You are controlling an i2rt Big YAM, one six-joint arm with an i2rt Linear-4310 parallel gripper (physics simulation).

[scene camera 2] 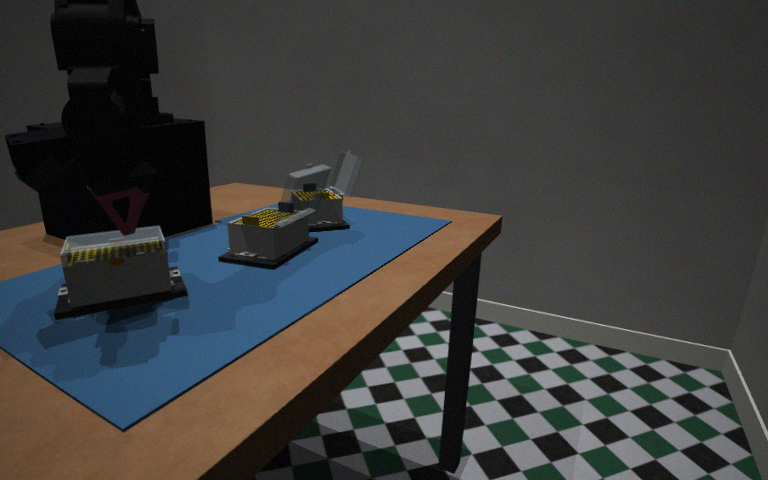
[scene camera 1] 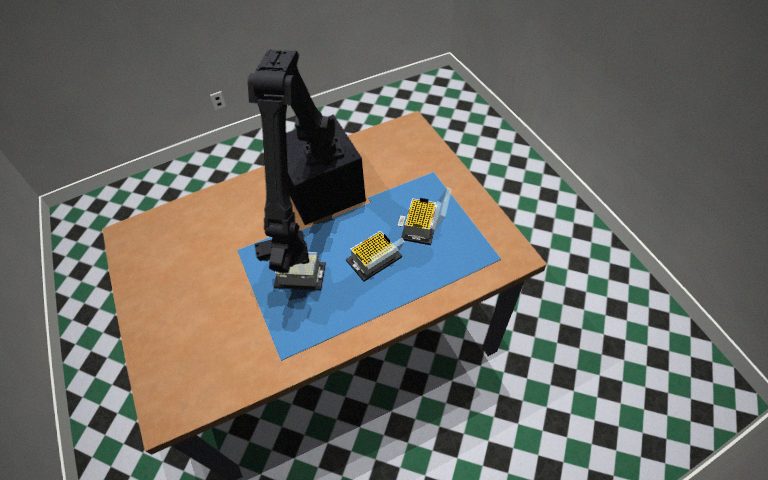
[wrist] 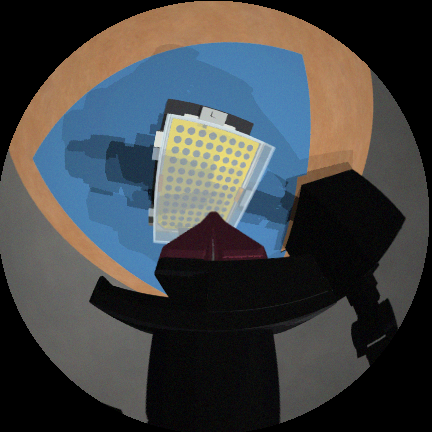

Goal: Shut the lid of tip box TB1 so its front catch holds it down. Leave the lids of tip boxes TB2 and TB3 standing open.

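Frame: origin at the arm's base, x ahead, y left, z up, level; metres.
Where they show: gripper, fingertip midpoint: (scene camera 2: 128,233) (scene camera 1: 302,259) (wrist: 212,216); arm's base, origin of the base link: (scene camera 2: 136,122) (scene camera 1: 324,152) (wrist: 355,279).
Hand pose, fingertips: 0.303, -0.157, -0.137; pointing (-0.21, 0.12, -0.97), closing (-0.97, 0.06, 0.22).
Each offset is from my fingertips to the top centre of the thing, as dx, dy, dz. "pt": to the spot under its first point. Level surfaces: height alone.
The left tip box {-0.006, -0.017, +0.000} (scene camera 1: 299,276) (scene camera 2: 116,280) (wrist: 212,172) has its clear lid {pt -0.016, -0.052, +0.000} (scene camera 2: 84,240) (wrist: 265,157) down over the yellow rack, roughly level. An orange front catch {+0.042, -0.036, -0.016} (scene camera 2: 116,262) shows at its front wall; whether it holds the lid is unclear. My gripper (scene camera 2: 129,232) (wrist: 212,216) is shut and empty, its dark red fingertips at or just above the lid top; in scene camera 1 the hand hides them. The middle tip box (scene camera 1: 373,257) (scene camera 2: 252,240) and right tip box {-0.078, +0.410, -0.012} (scene camera 1: 419,223) (scene camera 2: 331,213) have lids standing open. Box names are not readable.
The boxes stand on a blue mat {dz -0.078} (scene camera 1: 339,316) (scene camera 2: 226,316) (wrist: 280,85) on a wooden table {dz -0.081} (scene camera 1: 169,339) (scene camera 2: 56,396). The middle box's open lid {pt +0.104, +0.242, +0.059} (scene camera 2: 310,176) and the right box's open lid {-0.037, +0.478, +0.076} (scene camera 1: 445,204) (scene camera 2: 348,174) rise above them. The black arm base (scene camera 1: 334,189) stands behind the mat.
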